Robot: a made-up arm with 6 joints. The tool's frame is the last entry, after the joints.
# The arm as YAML. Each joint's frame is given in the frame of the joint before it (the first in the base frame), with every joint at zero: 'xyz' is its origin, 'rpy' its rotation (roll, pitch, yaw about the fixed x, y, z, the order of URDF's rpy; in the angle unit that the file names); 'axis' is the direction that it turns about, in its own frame. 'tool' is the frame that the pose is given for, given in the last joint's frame.
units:
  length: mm
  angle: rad
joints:
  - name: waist
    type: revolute
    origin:
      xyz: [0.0, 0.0, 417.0]
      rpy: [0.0, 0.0, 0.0]
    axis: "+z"
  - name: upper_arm
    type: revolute
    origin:
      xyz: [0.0, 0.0, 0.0]
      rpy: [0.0, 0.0, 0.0]
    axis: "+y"
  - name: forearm
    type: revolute
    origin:
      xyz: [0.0, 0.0, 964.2]
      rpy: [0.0, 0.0, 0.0]
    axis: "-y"
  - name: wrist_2
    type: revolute
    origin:
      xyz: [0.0, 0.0, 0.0]
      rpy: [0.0, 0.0, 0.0]
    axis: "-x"
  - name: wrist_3
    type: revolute
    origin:
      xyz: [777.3, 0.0, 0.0]
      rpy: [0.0, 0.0, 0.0]
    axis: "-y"
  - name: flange
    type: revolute
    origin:
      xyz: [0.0, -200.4, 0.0]
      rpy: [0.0, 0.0, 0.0]
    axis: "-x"
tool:
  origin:
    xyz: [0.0, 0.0, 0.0]
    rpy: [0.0, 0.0, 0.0]
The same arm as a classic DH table. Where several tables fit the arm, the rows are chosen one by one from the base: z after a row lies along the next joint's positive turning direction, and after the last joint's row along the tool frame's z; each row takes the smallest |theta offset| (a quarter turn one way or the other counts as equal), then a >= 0, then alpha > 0; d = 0 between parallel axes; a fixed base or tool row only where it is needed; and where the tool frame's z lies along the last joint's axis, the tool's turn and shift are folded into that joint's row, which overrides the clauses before.
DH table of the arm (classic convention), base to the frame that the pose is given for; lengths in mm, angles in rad. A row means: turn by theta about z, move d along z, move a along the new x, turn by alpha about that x. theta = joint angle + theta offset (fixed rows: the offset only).
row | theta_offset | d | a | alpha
waist | 0 | 417 | 0 | -1.5708
upper_arm | -1.5708 | 0 | 964.2 | 3.1416
forearm | 0 | 0 | 0 | -1.5708
wrist_2 | 0 | -777.3 | 0 | 1.5708
wrist_3 | 0 | 200.4 | 0 | -1.5708
flange | 1.5708 | 0 | 0 | 1.5708
tool (fixed) | -1.5708 | 0 | 0 | 0

